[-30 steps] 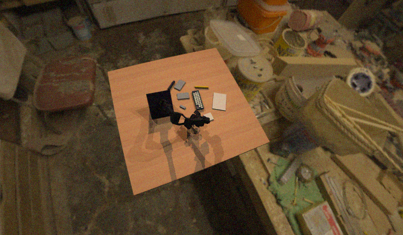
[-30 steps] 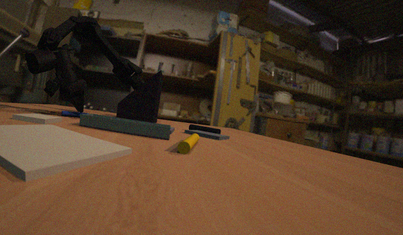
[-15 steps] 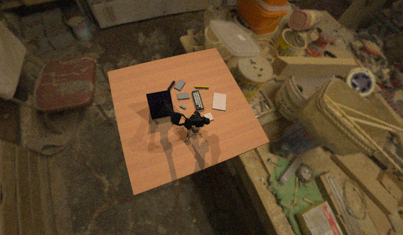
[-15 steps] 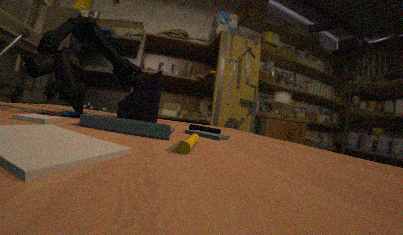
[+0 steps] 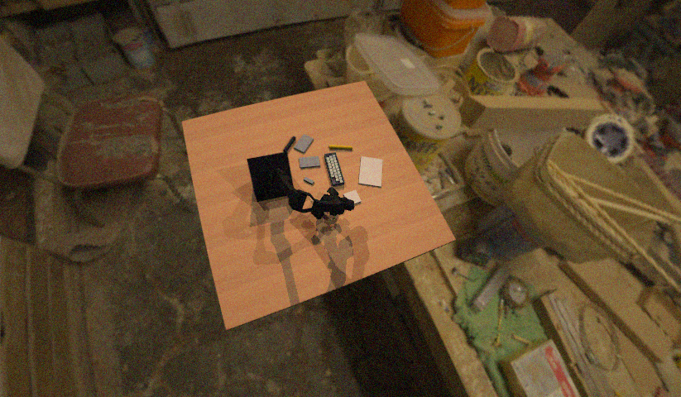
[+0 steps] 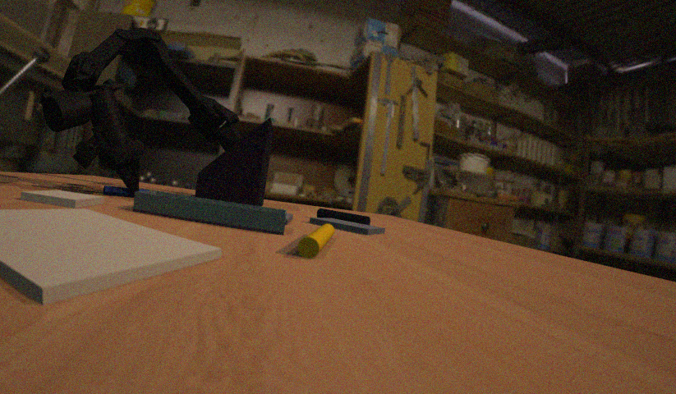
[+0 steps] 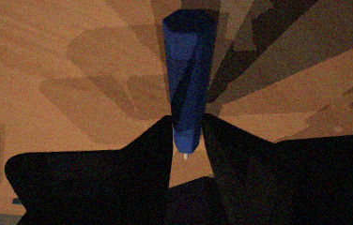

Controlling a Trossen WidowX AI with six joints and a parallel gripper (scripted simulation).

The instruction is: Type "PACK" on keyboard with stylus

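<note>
Now: the key 180 mm ahead of my gripper tip, 80 mm to the left of it and 10 mm above it. Round my gripper tip: blue stylus (10 mm to the left, 10 mm behind); then white slab (380 mm ahead, 90 mm to the left); then small white tile (200 mm ahead, 30 mm to the right).
</note>
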